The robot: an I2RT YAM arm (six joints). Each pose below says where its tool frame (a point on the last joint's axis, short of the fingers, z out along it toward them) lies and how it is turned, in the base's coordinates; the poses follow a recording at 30 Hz.
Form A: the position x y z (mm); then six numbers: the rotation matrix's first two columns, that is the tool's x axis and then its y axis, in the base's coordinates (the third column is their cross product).
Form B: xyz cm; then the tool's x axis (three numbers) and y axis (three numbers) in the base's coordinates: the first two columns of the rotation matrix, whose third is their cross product. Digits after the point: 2 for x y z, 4 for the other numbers.
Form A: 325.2, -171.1, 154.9, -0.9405, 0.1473, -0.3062, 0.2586, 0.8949, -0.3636
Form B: 32.52, -17.11, 15.49, -0.9405, 0.1473, -0.3062, 0.2586, 0.8949, -0.3636
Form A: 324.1, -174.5, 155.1, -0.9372, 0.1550, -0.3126, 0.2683, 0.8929, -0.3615
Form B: 32.41, -17.45, 15.51, -0.9372, 0.1550, -0.3126, 0.2683, 0.8929, -0.3615
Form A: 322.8, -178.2, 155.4, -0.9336, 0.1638, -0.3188, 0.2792, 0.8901, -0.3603
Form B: 32.28, -17.82, 15.54, -0.9336, 0.1638, -0.3188, 0.2792, 0.8901, -0.3603
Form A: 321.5, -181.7, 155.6, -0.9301, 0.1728, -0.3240, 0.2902, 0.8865, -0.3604
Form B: 32.15, -18.17, 15.56, -0.9301, 0.1728, -0.3240, 0.2902, 0.8865, -0.3604
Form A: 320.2, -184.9, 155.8, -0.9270, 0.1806, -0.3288, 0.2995, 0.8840, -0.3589
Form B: 32.02, -18.49, 15.58, -0.9270, 0.1806, -0.3288, 0.2995, 0.8840, -0.3589
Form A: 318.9, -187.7, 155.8, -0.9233, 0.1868, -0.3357, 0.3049, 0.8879, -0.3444
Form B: 31.89, -18.77, 15.58, -0.9233, 0.1868, -0.3357, 0.3049, 0.8879, -0.3444
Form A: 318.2, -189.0, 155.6, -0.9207, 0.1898, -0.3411, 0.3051, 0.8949, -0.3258
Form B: 31.82, -18.90, 15.56, -0.9207, 0.1898, -0.3411, 0.3051, 0.8949, -0.3258
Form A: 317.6, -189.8, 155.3, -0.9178, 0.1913, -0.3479, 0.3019, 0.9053, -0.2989
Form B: 31.76, -18.98, 15.53, -0.9178, 0.1913, -0.3479, 0.3019, 0.9053, -0.2989
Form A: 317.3, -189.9, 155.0, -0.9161, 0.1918, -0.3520, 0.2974, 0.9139, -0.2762
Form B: 31.73, -18.99, 15.50, -0.9161, 0.1918, -0.3520, 0.2974, 0.9139, -0.2762
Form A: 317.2, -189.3, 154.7, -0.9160, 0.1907, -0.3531, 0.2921, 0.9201, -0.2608
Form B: 31.72, -18.93, 15.47, -0.9160, 0.1907, -0.3531, 0.2921, 0.9201, -0.2608
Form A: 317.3, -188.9, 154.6, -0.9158, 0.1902, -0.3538, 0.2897, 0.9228, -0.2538
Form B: 31.73, -18.89, 15.46, -0.9158, 0.1902, -0.3538, 0.2897, 0.9228, -0.2538
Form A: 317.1, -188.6, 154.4, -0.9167, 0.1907, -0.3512, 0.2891, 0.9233, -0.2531
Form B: 31.71, -18.86, 15.44, -0.9167, 0.1907, -0.3512, 0.2891, 0.9233, -0.2531
